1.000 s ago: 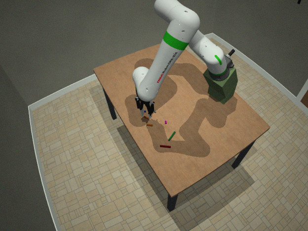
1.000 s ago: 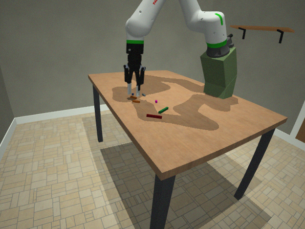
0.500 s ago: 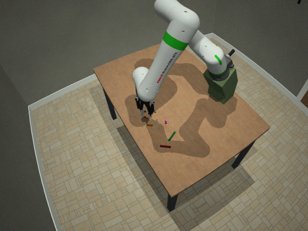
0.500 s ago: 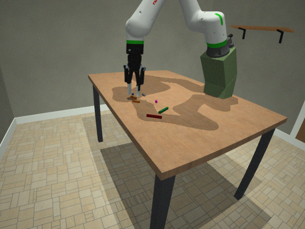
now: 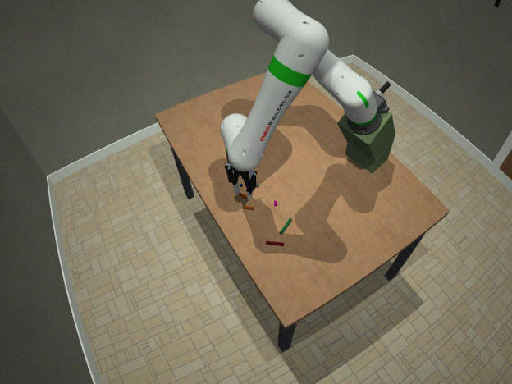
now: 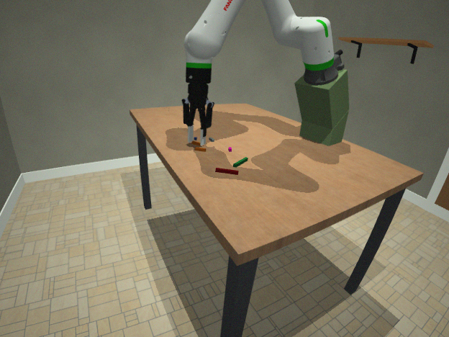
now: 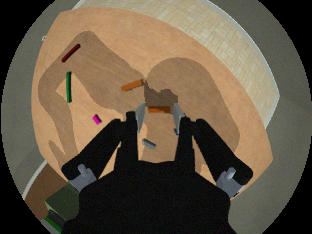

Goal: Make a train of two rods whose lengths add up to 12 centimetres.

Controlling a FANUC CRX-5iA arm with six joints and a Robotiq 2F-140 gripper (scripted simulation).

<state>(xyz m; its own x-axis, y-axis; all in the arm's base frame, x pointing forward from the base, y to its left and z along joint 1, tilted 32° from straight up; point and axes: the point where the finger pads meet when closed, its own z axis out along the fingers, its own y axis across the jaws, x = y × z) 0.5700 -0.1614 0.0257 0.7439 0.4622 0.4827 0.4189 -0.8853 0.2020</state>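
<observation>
Now: hand 11 cm to the right of the magenta rod, 9 cm past it and 3 cm above it. Also, from my hand: blue rod (6 cm to the right, 3 cm below, 2 cm behind); green rod (23 cm to the left, 5 cm behind, 3 cm below); grey rod (8 cm behind, 3 cm below, 2 cm to the right).
</observation>
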